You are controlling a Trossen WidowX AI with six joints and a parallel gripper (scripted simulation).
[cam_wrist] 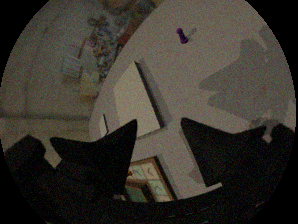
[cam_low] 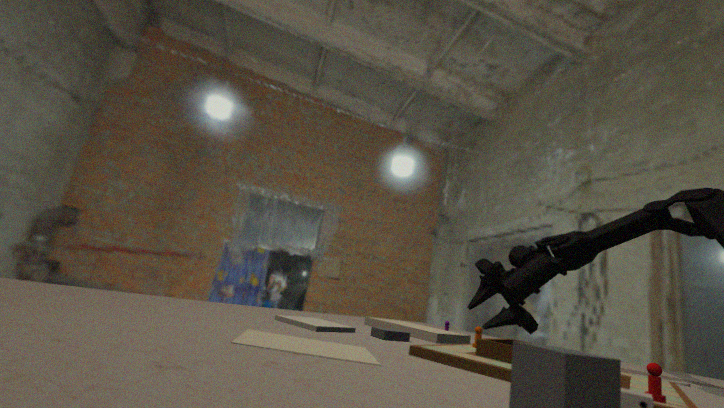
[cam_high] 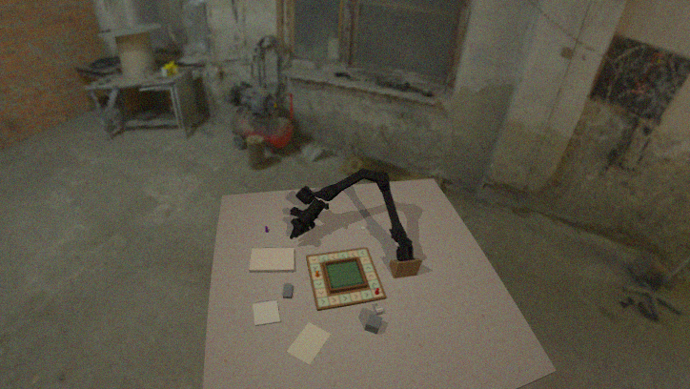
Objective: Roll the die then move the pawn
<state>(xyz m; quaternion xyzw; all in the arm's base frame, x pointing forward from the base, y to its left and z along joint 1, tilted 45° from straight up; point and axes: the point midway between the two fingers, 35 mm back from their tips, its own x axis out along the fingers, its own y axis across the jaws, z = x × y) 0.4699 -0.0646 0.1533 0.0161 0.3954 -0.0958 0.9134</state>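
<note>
My gripper tip is now 36 cm past the white die, 36 cm to the right of it and 4 cm above it. Round my gripper tip: orange pawn: 11 cm behind, 18 cm to the left, 3 cm below; then purple pawn: 14 cm ahead, 9 cm to the right, 4 cm below; then flat white box: 9 cm ahead, 10 cm to the left, 5 cm below.
</note>
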